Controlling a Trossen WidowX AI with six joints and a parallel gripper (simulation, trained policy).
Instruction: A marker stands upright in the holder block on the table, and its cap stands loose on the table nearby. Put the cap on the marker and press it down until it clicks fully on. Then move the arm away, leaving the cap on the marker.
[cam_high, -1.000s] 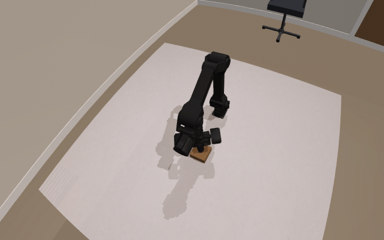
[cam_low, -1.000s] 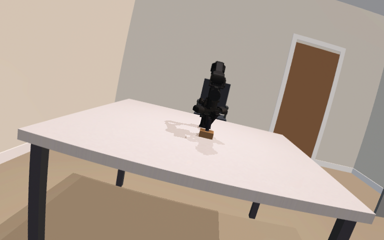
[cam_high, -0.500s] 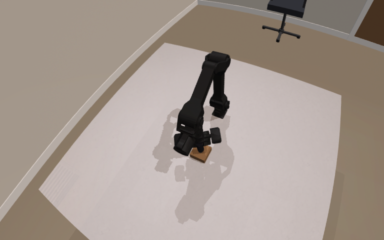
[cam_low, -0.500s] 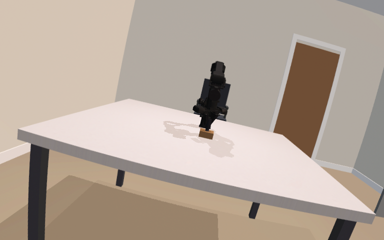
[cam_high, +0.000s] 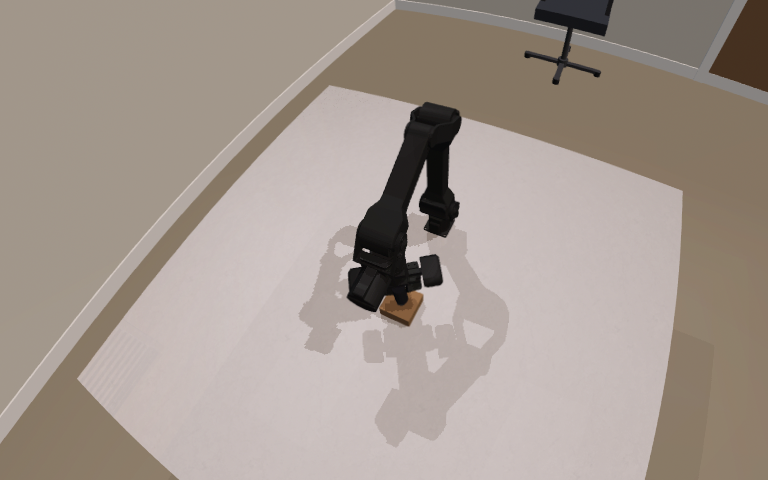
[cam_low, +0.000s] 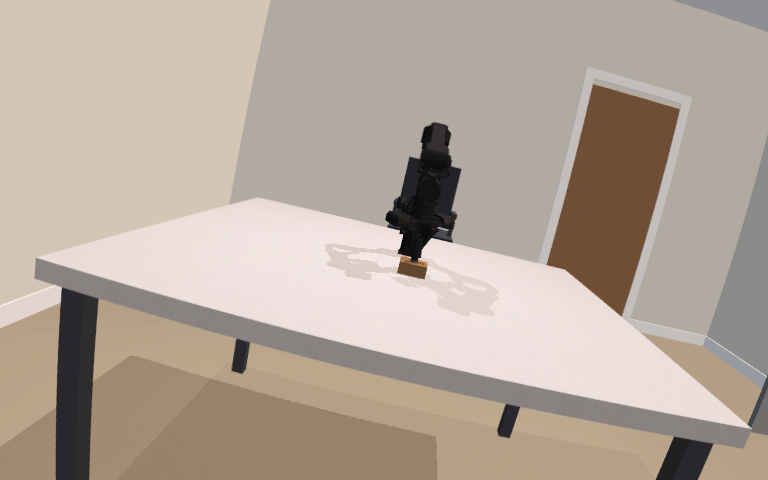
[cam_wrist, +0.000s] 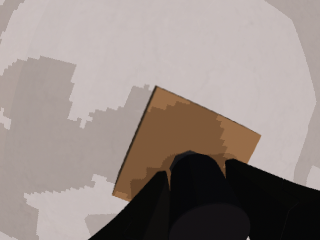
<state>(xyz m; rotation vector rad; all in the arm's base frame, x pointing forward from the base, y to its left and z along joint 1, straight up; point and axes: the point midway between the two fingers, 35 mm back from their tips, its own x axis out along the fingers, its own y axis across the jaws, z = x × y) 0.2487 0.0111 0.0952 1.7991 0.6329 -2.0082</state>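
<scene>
The black cap lies 10 mm ahead of my gripper tip and 10 mm above it. Also, from my gripper tip: brown holder block: 10 mm ahead, 10 mm to the left, 50 mm below.
</scene>
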